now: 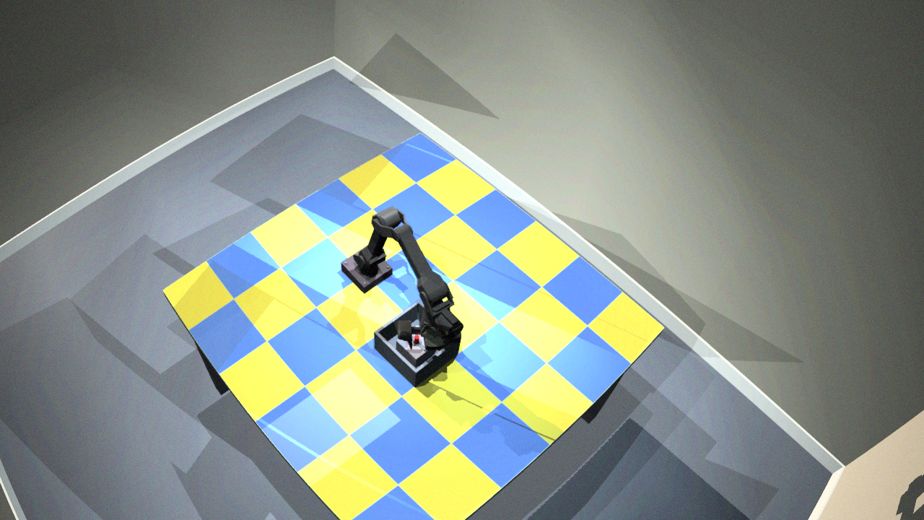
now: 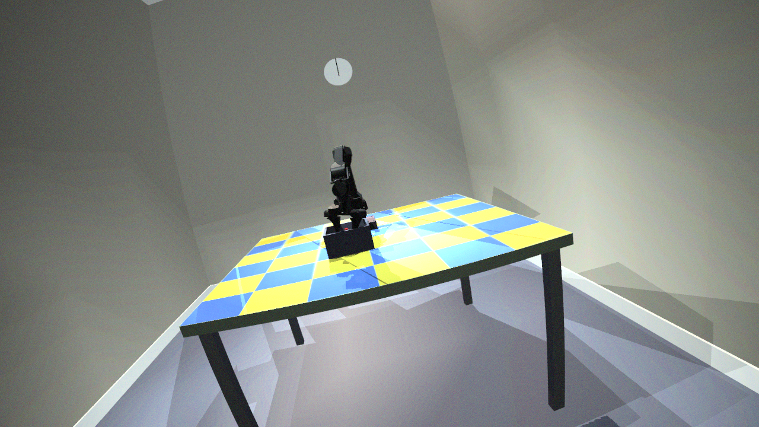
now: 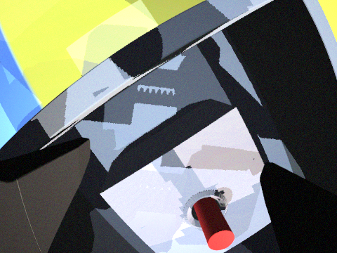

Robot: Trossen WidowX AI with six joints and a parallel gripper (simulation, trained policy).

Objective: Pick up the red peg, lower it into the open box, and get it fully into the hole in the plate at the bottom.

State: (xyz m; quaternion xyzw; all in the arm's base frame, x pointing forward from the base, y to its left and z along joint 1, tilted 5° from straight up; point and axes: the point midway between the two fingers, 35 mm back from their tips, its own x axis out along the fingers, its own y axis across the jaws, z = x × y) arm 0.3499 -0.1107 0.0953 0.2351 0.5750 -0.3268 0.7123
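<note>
Right now my gripper tip is 40 mm past the red peg, 10 mm to the right of it and 30 mm above it. Round my gripper tip: dark box (40 mm behind, 10 mm to the left, 50 mm below); then pale plate (40 mm behind, 10 mm to the left, 30 mm below).
</note>
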